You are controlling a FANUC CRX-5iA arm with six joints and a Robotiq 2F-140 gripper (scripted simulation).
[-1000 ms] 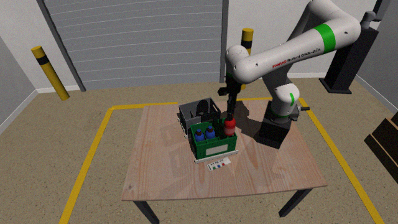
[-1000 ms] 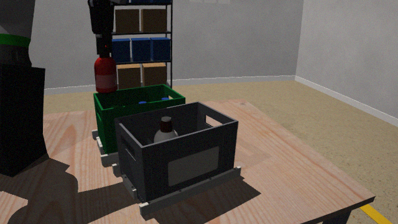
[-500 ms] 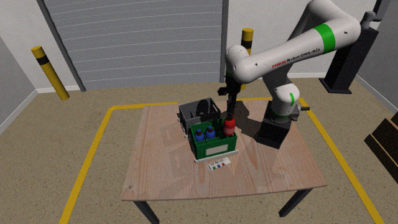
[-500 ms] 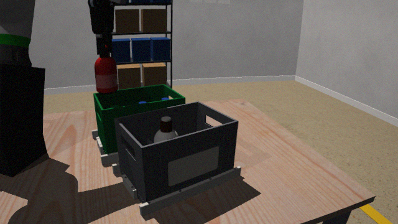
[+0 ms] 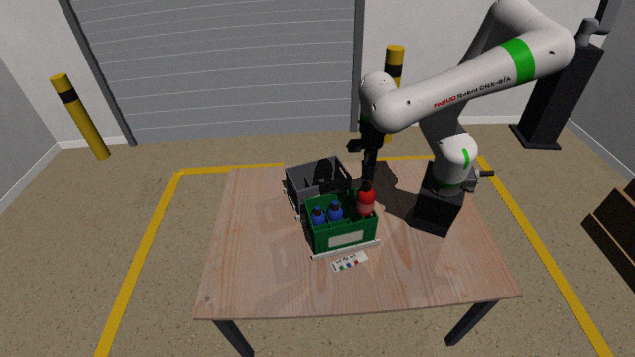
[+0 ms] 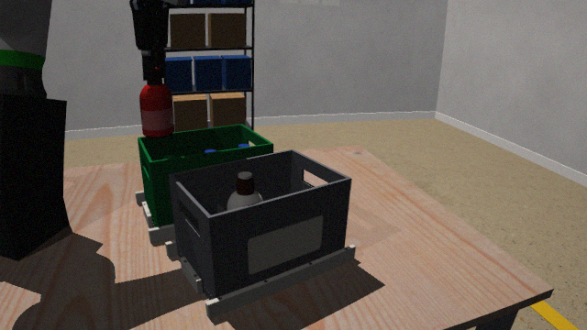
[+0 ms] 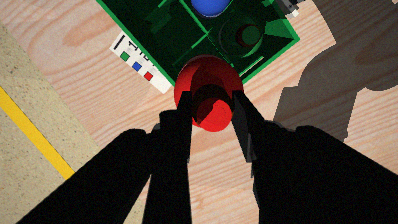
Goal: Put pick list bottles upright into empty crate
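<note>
Right now my hand is 8 cm above the red-label bottle. The rest, counted from my hand: green-label bottle (3 cm ahead, 8 cm to the right, 26 cm below); blue-label bottle (20 cm ahead, 2 cm to the right, 26 cm below); green crate (10 cm ahead, 1 cm to the right, 27 cm below).
</note>
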